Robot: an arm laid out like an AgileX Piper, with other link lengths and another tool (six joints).
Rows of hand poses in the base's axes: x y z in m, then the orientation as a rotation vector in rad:
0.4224, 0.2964, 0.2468, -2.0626, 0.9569, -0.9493
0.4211, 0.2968, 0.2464, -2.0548, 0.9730, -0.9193
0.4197, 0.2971, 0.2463, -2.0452, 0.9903, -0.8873
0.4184, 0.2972, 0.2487, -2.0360, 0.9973, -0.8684
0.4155, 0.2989, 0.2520, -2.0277, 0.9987, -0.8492
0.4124, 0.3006, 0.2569, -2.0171, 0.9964, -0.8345
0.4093, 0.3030, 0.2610, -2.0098, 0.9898, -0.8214
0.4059, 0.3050, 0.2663, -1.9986, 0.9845, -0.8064
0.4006, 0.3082, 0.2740, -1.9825, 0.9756, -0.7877
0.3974, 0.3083, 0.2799, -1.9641, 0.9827, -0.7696
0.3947, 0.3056, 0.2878, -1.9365, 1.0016, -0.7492
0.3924, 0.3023, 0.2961, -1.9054, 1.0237, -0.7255
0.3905, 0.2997, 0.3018, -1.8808, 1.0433, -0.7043
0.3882, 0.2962, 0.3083, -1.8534, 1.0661, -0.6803
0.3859, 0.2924, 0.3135, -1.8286, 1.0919, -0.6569
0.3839, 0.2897, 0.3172, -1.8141, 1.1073, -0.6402
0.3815, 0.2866, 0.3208, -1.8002, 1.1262, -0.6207
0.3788, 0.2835, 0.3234, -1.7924, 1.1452, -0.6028
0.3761, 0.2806, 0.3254, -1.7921, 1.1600, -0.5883
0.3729, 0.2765, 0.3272, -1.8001, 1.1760, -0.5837
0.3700, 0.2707, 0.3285, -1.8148, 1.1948, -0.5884
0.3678, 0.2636, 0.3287, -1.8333, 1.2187, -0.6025
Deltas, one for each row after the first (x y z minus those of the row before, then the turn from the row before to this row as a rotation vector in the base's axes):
-0.0013, 0.0004, -0.0004, 0.0222, 0.0168, -0.0010
-0.0014, 0.0003, -0.0001, 0.0244, 0.0175, -0.0014
-0.0013, 0.0001, 0.0024, 0.0170, 0.0074, 0.0012
-0.0029, 0.0017, 0.0033, 0.0164, 0.0059, 0.0053
-0.0031, 0.0017, 0.0049, 0.0159, 0.0011, 0.0061
-0.0031, 0.0024, 0.0041, 0.0124, 0.0003, 0.0089
-0.0034, 0.0020, 0.0053, 0.0165, -0.0001, 0.0083
-0.0053, 0.0032, 0.0077, 0.0222, -0.0020, 0.0118
-0.0032, 0.0001, 0.0059, 0.0237, 0.0034, -0.0001
-0.0027, -0.0027, 0.0079, 0.0321, 0.0055, -0.0087
-0.0023, -0.0033, 0.0083, 0.0364, 0.0073, -0.0104
-0.0019, -0.0026, 0.0057, 0.0298, 0.0083, -0.0090
-0.0023, -0.0035, 0.0065, 0.0332, 0.0102, -0.0108
-0.0023, -0.0038, 0.0052, 0.0305, 0.0130, -0.0129
-0.0020, -0.0027, 0.0037, 0.0192, 0.0094, -0.0066
-0.0024, -0.0031, 0.0036, 0.0198, 0.0131, -0.0078
-0.0027, -0.0031, 0.0026, 0.0141, 0.0153, -0.0073
-0.0027, -0.0029, 0.0020, 0.0066, 0.0150, -0.0041
-0.0032, -0.0041, 0.0018, -0.0052, 0.0146, -0.0070
-0.0029, -0.0058, 0.0013, -0.0155, 0.0145, -0.0109
-0.0022, -0.0071, 0.0002, -0.0238, 0.0144, -0.0170

